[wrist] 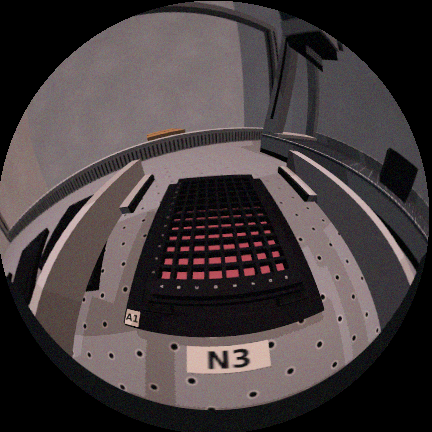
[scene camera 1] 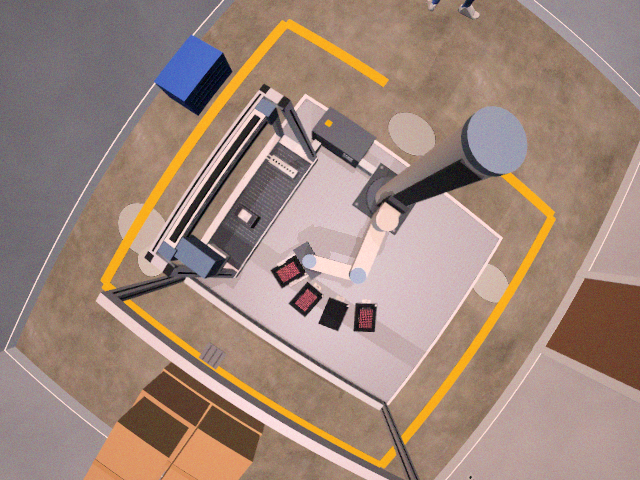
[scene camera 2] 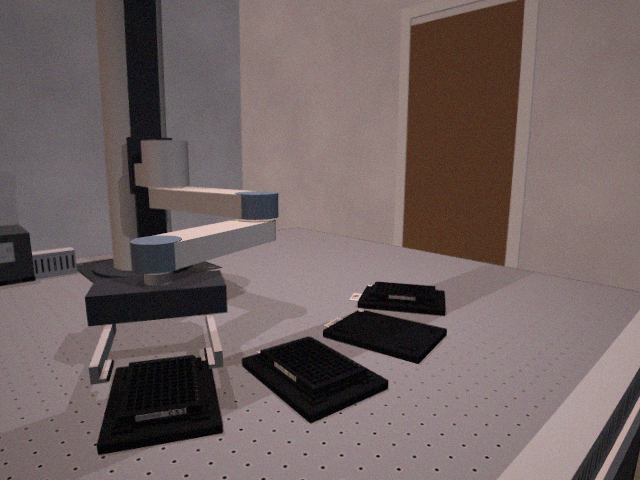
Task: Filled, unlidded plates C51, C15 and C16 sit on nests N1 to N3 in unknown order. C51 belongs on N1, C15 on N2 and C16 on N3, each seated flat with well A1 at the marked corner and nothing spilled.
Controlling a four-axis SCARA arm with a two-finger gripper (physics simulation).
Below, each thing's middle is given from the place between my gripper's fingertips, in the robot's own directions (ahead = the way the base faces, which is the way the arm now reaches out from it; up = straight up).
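Labels:
Nest N3 (scene camera 2: 183, 430): my hand is 5 cm above it, 2 cm past it and 1 cm to the right of it. Nest N2 (scene camera 2: 284, 390): 5 cm below my hand, 18 cm to the left of it and 5 cm ahead of it. Dark slatted deck (scene camera 1: 280, 202): 3 cm below my hand, 33 cm to the right of it, 30 cm behind it. Nest N1 (scene camera 2: 380, 305): 5 cm below my hand, 5 cm behind it and 52 cm to the left of it. Going by their middles, of the things named here nest N3 is the nearest to my hand and nest N1 the farthest from it.

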